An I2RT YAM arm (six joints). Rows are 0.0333 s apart.
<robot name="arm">
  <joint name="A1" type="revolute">
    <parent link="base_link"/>
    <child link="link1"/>
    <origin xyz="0 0 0.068" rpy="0 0 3.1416"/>
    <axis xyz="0 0 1"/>
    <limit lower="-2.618" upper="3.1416"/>
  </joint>
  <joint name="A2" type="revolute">
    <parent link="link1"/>
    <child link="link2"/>
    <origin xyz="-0.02 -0.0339 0.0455" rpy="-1.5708 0 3.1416"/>
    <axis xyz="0 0 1"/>
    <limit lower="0" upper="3.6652"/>
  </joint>
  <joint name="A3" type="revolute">
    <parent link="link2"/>
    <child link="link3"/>
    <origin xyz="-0.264 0 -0.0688" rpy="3.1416 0 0"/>
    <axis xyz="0 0 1"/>
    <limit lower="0" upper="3.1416"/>
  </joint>
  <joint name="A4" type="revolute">
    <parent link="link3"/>
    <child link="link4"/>
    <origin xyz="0.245 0.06 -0.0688" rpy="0 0 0"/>
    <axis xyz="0 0 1"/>
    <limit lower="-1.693" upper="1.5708"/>
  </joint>
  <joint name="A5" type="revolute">
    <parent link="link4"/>
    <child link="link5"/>
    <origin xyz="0.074 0.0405 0.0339" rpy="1.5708 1.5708 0"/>
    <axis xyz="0 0 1"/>
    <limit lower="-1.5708" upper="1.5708"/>
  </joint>
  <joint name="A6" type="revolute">
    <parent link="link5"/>
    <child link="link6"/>
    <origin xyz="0 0.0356 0.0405" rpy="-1.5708 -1.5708 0"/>
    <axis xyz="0 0 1"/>
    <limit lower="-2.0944" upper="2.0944"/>
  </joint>
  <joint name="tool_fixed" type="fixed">
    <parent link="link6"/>
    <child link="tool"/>
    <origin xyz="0 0 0" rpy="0 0 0"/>
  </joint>
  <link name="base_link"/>
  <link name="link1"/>
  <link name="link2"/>
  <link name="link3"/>
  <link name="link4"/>
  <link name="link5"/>
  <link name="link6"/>
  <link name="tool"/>
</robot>
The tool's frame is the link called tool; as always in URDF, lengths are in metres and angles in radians.
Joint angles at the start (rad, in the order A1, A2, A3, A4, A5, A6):
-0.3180 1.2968 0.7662 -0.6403 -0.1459 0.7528
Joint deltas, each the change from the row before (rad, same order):
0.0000 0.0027 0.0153 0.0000 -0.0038 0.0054
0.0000 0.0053 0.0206 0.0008 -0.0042 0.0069
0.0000 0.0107 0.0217 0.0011 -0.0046 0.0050
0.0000 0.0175 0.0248 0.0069 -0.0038 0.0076
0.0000 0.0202 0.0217 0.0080 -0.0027 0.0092
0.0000 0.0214 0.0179 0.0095 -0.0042 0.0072
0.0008 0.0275 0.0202 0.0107 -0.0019 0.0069
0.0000 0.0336 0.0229 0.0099 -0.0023 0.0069
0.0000 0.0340 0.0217 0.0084 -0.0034 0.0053
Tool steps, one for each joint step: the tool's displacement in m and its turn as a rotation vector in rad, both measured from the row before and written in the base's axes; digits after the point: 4 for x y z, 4 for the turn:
0.0027 -0.0008 0.0038 0.0016 -0.0130 -0.0034
0.0038 -0.0011 0.0048 0.0016 -0.0164 -0.0045
0.0044 -0.0013 0.0040 0.0024 -0.0127 -0.0025
0.0060 -0.0018 0.0036 0.0023 -0.0144 -0.0051
0.0059 -0.0019 0.0020 0.0036 -0.0096 -0.0069
0.0056 -0.0017 0.0006 0.0051 -0.0067 -0.0044
0.0067 -0.0019 -0.0003 0.0038 -0.0036 -0.0044
0.0076 -0.0024 -0.0013 0.0055 0.0003 -0.0050
0.0073 -0.0023 -0.0021 0.0066 0.0029 -0.0031

